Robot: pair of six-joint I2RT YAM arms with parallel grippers.
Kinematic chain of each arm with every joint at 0, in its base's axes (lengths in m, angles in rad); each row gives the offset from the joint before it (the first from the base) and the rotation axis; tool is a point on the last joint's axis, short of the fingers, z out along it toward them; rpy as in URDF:
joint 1: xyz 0 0 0.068 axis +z
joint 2: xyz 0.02 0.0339 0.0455 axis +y
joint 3: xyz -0.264 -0.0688 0 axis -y
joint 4: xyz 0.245 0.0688 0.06 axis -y
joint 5: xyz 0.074 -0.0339 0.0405 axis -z
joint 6: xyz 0.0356 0 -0.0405 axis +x
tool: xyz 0 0 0 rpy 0 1.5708 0
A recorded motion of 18 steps. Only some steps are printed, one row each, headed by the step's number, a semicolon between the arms.
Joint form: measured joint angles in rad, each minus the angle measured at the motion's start. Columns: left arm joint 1, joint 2, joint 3, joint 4, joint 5, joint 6; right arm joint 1, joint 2, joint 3, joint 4, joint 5, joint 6.
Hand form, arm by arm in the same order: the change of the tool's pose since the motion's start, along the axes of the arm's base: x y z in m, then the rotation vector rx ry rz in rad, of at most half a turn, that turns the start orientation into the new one. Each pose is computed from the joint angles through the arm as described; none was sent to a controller.
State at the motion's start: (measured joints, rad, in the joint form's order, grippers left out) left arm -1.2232 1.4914 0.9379 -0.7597 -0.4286 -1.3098; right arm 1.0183 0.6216 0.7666 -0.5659 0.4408 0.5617
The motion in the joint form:
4: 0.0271 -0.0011 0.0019 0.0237 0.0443 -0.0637; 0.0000 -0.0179 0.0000 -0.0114 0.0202 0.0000
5: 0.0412 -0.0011 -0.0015 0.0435 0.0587 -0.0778; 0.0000 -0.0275 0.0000 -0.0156 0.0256 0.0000
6: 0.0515 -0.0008 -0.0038 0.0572 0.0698 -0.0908; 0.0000 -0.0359 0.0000 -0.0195 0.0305 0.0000
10: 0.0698 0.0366 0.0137 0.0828 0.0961 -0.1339; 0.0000 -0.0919 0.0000 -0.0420 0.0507 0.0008
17: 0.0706 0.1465 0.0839 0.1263 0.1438 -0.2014; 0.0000 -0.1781 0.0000 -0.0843 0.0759 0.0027
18: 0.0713 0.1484 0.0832 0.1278 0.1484 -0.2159; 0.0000 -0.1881 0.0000 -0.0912 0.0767 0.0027
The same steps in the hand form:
4: 0.0063 -0.0003 0.0009 -0.0691 0.0362 0.0716; -0.0018 -0.0041 0.0011 0.0012 -0.0104 -0.0185
5: 0.0099 -0.0002 0.0004 -0.0958 0.0447 0.0939; -0.0028 -0.0061 0.0017 0.0047 -0.0150 -0.0234
6: 0.0125 -0.0001 0.0000 -0.1159 0.0519 0.1124; -0.0037 -0.0079 0.0023 0.0075 -0.0190 -0.0279
10: 0.0197 -0.0065 -0.0043 -0.1493 0.0773 0.1617; -0.0100 -0.0192 0.0059 0.0329 -0.0425 -0.0471
17: 0.0290 -0.0308 -0.0144 -0.1958 0.1277 0.2105; -0.0199 -0.0369 0.0091 0.0675 -0.0716 -0.0716
18: 0.0292 -0.0310 -0.0151 -0.2021 0.1339 0.2232; -0.0212 -0.0389 0.0092 0.0700 -0.0733 -0.0723

